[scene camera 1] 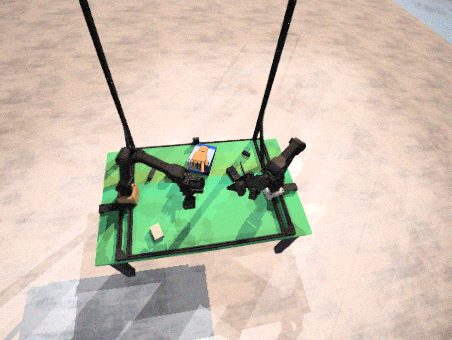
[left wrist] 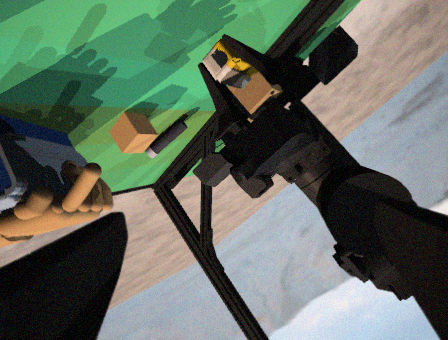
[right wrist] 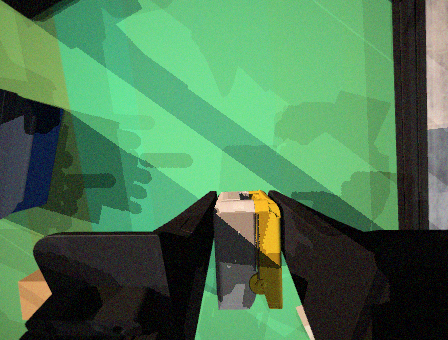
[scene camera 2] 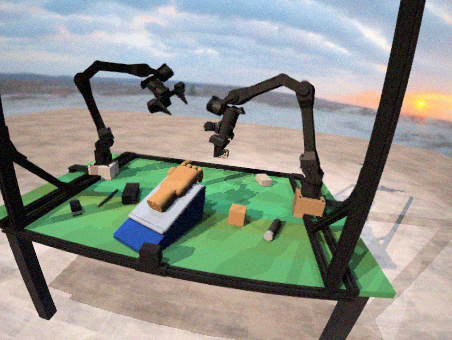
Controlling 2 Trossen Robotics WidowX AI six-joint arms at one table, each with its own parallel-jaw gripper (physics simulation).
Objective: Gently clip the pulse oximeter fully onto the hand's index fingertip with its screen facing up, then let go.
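Where they show: left gripper, fingertip midpoint: [scene camera 1: 230, 185] [left wrist: 251, 218] [scene camera 2: 179, 109]; right gripper, fingertip midpoint: [scene camera 1: 193, 198] [left wrist: 211, 50] [right wrist: 242, 197] [scene camera 2: 215, 155]; left arm's base, link origin: [scene camera 1: 273, 187] [scene camera 2: 103, 162]; right arm's base, link origin: [scene camera 1: 126, 191] [scene camera 2: 310, 194].
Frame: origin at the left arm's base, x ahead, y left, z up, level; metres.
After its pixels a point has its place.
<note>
The pulse oximeter [right wrist: 235, 245] @(x 0.510, y -0.061, z 0.109 m) [left wrist: 218, 59] @(x 0.498, y -0.052, z 0.090 m), one half white-grey and one half yellow, is between the fingers of my right gripper [right wrist: 242, 197] @(x 0.497, y -0.051, z 0.078 m) [scene camera 2: 220, 151] @(x 0.497, y -0.051, z 0.078 m) [scene camera 1: 189, 202] @(x 0.497, y -0.051, z 0.078 m), held above the table. Its screen cannot be made out. The tan hand [scene camera 2: 176, 184] @(x 0.369, y -0.349, z 0.075 m) [scene camera 1: 202, 153] @(x 0.350, y -0.333, z 0.076 m) [left wrist: 45, 220] @(x 0.358, y -0.272, z 0.095 m) lies on a sloped blue and white stand [scene camera 2: 192, 220] @(x 0.420, y -0.368, z -0.033 m) [left wrist: 35, 129] @(x 0.401, y -0.285, z -0.044 m) [right wrist: 49, 165] @(x 0.404, y -0.287, z -0.050 m). One of its fingers [left wrist: 82, 187] stands out from the others; the right gripper is apart from it. My left gripper [scene camera 2: 178, 108] @(x 0.333, y 0.023, z 0.251 m) is open and empty, high up; one of its fingers shows in the left wrist view.
An orange cube [scene camera 2: 237, 215] @(x 0.559, y -0.349, z -0.021 m) [left wrist: 131, 134] @(x 0.545, y -0.304, z -0.018 m) and a dark cylinder [scene camera 2: 272, 229] @(x 0.660, y -0.404, z -0.033 m) [left wrist: 168, 137] @(x 0.667, y -0.371, z -0.039 m) lie on the right arm's side. A cream block [scene camera 1: 156, 232] @(x 0.739, y 0.024, z -0.028 m) [scene camera 2: 263, 180] @(x 0.725, y -0.024, z -0.031 m) lies farther off. A black block [scene camera 2: 131, 193] @(x 0.196, y -0.228, z -0.025 m), a pen [scene camera 2: 108, 198] @(x 0.107, y -0.224, z -0.054 m) and a small dark item [scene camera 2: 75, 207] @(x 0.045, y -0.343, z -0.029 m) lie beyond the stand.
</note>
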